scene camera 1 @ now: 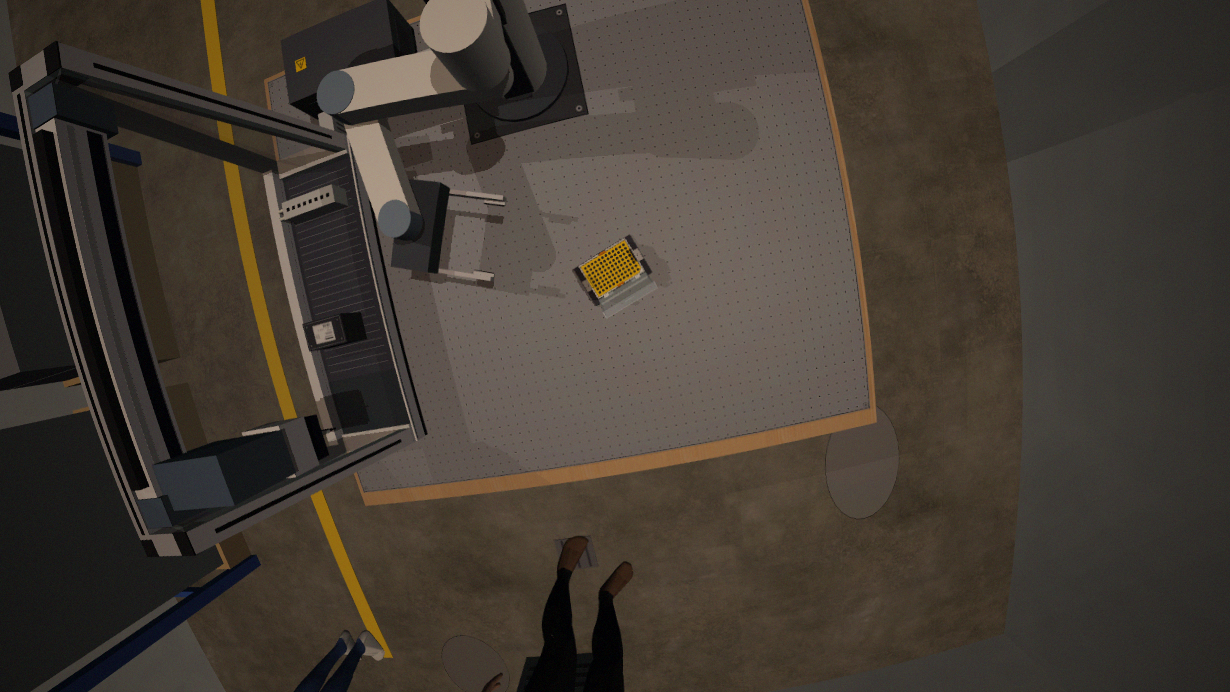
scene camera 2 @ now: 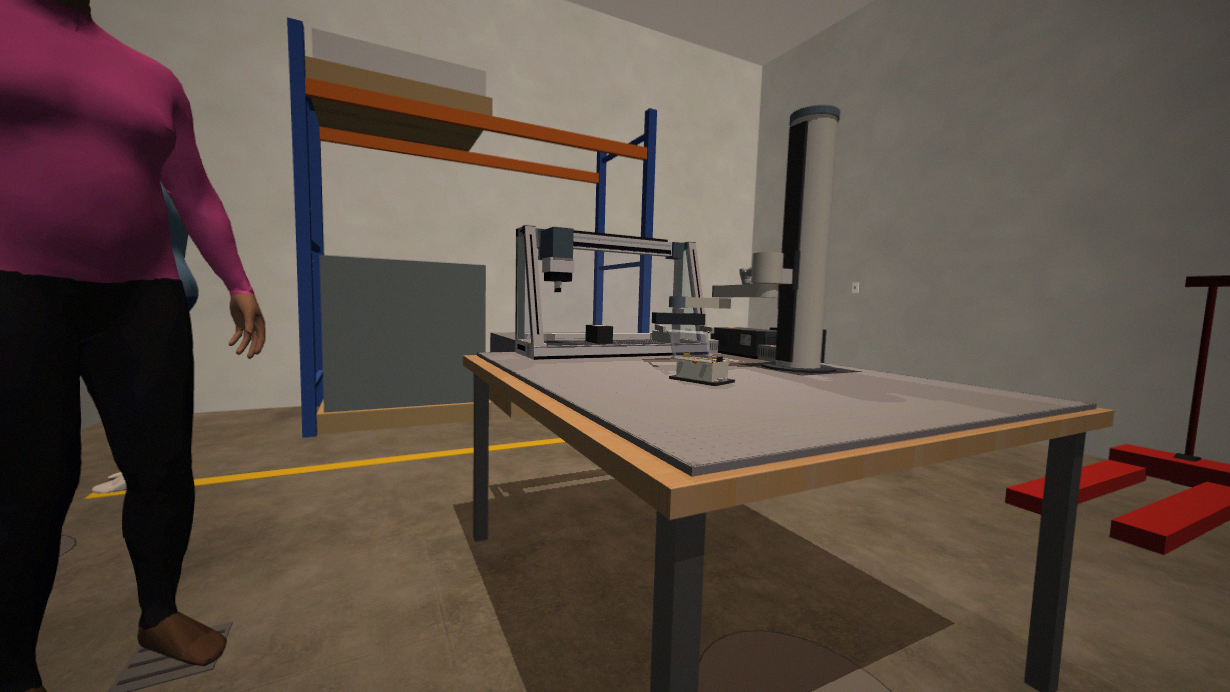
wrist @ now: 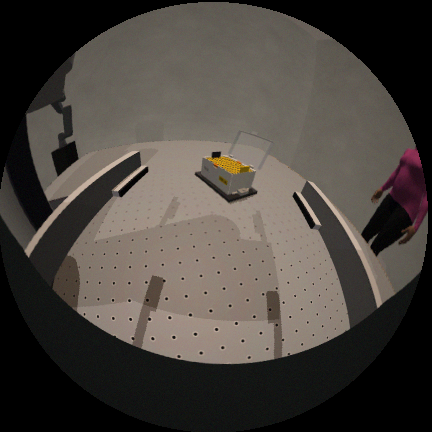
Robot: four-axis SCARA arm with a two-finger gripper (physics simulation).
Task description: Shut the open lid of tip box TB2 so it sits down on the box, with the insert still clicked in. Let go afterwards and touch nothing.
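Where they show: gripper, fingertip midpoint: (scene camera 1: 498,239) (scene camera 2: 688,329) (wrist: 223,168); arm's base, origin of the base link: (scene camera 1: 519,75) (scene camera 2: 797,371).
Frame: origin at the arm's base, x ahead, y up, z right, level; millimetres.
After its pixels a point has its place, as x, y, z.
The tip box TB2 (scene camera 2: 701,370) {564, 49, -170} (wrist: 215,176) {496, 42, -112} is white and stands on a dark base plate (wrist: 215,188) {493, 19, -91}. Its yellow perforated insert (scene camera 1: 611,269) {534, 70, -131} (wrist: 230,165) {534, 70, -119} lies in the top and looks level; whether its clips are engaged is too small to tell. The clear lid (scene camera 1: 630,296) {602, 163, -161} (wrist: 266,156) {621, 112, -100} is open, standing up and leaning outward from one long side, at the lower right of the box in scene camera 1. My gripper (scene camera 1: 490,238) {430, 145, 83} (wrist: 223,168) {430, 145, 83} is open and empty, to the left of the box in scene camera 1, its two long fingers pointing toward it, well apart from it.
A gantry frame (scene camera 2: 526,292) {850, 258, 554} stands over a dark slatted bed at the table's left in scene camera 1, with a small black box (scene camera 1: 350,327) {531, 110, 515} and a pale block (scene camera 1: 313,202) {211, 107, 547} on it. The arm's column (scene camera 2: 817,240) {25, 459, -71} and a dark controller box (scene camera 1: 344,53) {-102, 128, 377} stand at the back. People stand near the table.
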